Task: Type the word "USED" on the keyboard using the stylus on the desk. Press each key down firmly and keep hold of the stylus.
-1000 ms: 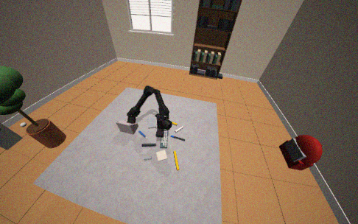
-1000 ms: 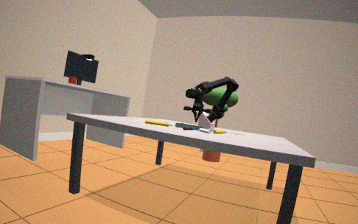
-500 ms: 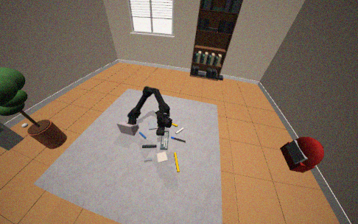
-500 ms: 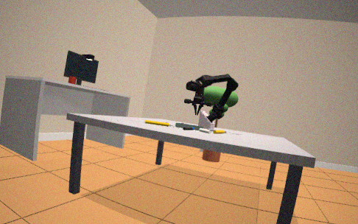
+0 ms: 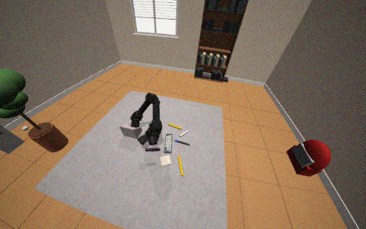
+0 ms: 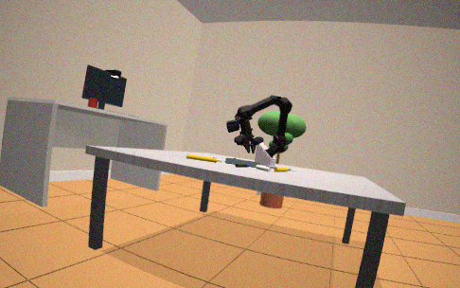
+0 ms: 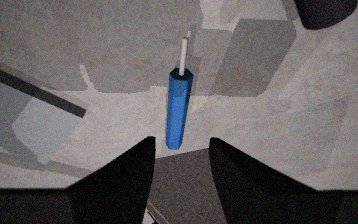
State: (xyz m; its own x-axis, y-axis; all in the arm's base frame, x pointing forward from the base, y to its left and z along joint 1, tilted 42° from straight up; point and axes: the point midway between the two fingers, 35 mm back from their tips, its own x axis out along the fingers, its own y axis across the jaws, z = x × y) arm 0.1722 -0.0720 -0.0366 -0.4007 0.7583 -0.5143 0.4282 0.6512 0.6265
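Now: gripper tip 6 cm above the blue stylus and 1 cm past it. Also, from my gripper tip: dark pen (28 cm ahead, 6 cm to the left, 6 cm below); white pad (21 cm ahead, 14 cm to the right, 6 cm below); black bar (8 cm to the right, 7 cm ahead, 5 cm below).
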